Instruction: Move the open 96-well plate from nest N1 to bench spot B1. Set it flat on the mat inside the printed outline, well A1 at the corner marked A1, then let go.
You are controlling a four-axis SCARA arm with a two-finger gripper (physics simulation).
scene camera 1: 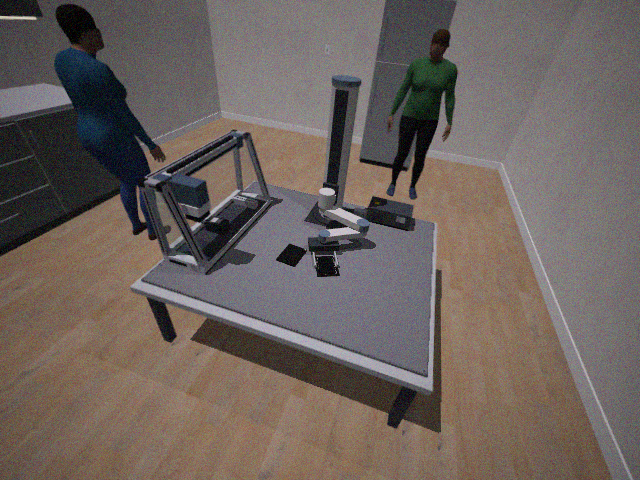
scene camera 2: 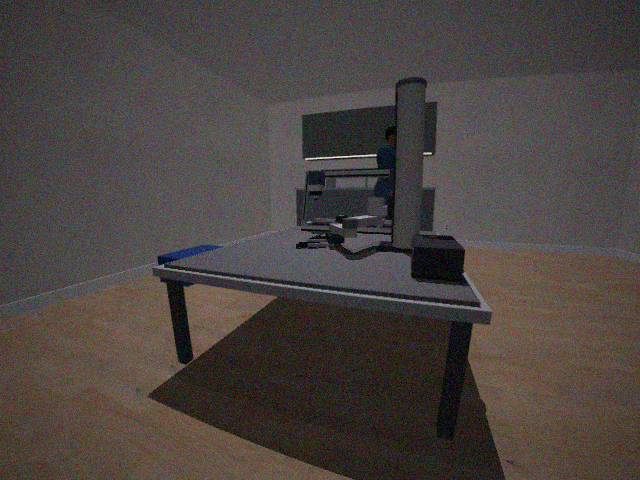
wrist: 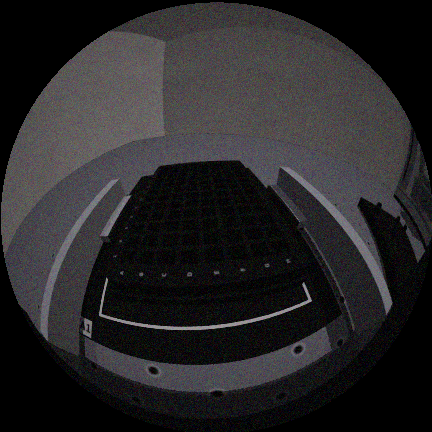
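Pixels of known places: gripper, fingertip midpoint: point(scene camera 1: 326, 266) point(scene camera 2: 307, 243) point(wrist: 198, 179); arm's base, link origin: point(scene camera 2: 404, 249).
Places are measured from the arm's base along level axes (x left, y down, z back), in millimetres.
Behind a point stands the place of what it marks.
Observation:
The dark 96-well plate point(scene camera 1: 327, 267) {x 145, y -25, z -549 mm} point(wrist: 200, 235) {x 115, y -29, z -499 mm} lies between my fingers, low over a black mat point(wrist: 200, 348) with a white printed outline point(wrist: 200, 328) {x 103, y -15, z -465 mm}. The plate looks flat; its row letters run along the near edge, A at the left, on the side of the A1 tag point(wrist: 87, 327). My gripper point(scene camera 1: 327, 263) {x 137, y -30, z -547 mm} point(scene camera 2: 310, 243) {x 137, y -30, z -547 mm} point(wrist: 198, 179) {x 137, y -30, z -547 mm} is shut on the plate, one pad against each long side. The plate hides the far part of the outline. Whether its underside touches the mat cannot be told. No N1 or B1 label is readable.
A second black mat point(scene camera 1: 292, 254) {x -83, y -24, z -523 mm} point(wrist: 390, 235) {x -54, y -25, z -542 mm} lies beside the plate. A gantry frame point(scene camera 1: 257, 165) {x -525, y -317, z -83 mm} point(scene camera 2: 356, 172) {x -623, y -490, z -418 mm} stands on the table. The arm's column point(scene camera 1: 352, 118) {x 68, y -707, z -32 mm} point(scene camera 2: 410, 165) {x 74, y -460, z 10 mm} and a dark box point(scene camera 1: 390, 212) {x 406, y -125, z 38 mm} point(scene camera 2: 437, 258) {x 551, y -91, z 118 mm} stand behind. Two people point(scene camera 1: 103, 108) point(scene camera 1: 426, 93) stand near the table.

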